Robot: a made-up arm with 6 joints.
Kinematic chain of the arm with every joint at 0, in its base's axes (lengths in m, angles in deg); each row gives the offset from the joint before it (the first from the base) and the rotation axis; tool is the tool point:
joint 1: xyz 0 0 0.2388 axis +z
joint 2: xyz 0 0.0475 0 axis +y
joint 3: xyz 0 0 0.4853 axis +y
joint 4: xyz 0 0 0.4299 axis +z
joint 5: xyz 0 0 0 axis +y
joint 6: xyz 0 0 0.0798 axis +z
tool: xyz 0 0 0
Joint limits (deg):
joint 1: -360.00..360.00
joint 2: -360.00..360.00
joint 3: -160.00..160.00
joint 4: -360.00..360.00
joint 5: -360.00..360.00
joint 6: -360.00..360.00
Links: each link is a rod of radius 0.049 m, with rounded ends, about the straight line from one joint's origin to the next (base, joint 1, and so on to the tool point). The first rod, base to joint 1, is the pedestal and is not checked.
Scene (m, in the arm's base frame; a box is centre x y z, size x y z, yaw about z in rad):
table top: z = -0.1
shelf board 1: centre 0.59 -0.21 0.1 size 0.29 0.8 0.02 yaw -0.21
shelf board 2: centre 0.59 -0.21 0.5 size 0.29 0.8 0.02 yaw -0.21
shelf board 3: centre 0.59 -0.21 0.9 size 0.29 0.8 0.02 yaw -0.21
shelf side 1: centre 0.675 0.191 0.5 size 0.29 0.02 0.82 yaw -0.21
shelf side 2: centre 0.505 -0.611 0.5 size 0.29 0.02 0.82 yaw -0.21
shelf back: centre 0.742 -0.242 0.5 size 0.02 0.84 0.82 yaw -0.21
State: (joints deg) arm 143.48 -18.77 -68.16 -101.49 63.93 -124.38
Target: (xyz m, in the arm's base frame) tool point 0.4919 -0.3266 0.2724
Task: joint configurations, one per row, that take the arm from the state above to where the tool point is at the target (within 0.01 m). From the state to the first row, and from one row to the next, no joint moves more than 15 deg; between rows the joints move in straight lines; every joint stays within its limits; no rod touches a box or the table.
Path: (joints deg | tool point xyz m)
1: 134.58 -4.85 -82.80 -104.22 67.69 -124.38 | 0.3692 -0.3404 0.7231
2: 125.68 9.07 -97.44 -106.95 71.45 -124.38 | 0.2414 -0.2935 0.7089
3: 127.11 -1.49 -107.89 -108.48 71.05 -124.38 | 0.2815 -0.3321 0.5501
4: 128.54 -12.05 -118.35 -110.02 70.65 -124.38 | 0.2874 -0.3235 0.3980
5: 129.98 -22.61 -128.80 -111.56 70.24 -124.38 | 0.2619 -0.2776 0.2724
6: 137.11 -29.78 -114.61 -108.94 68.00 -124.38 | 0.3737 -0.3165 0.2722
7: 144.25 -36.95 -100.42 -106.33 65.76 -124.38 | 0.4919 -0.3266 0.2724

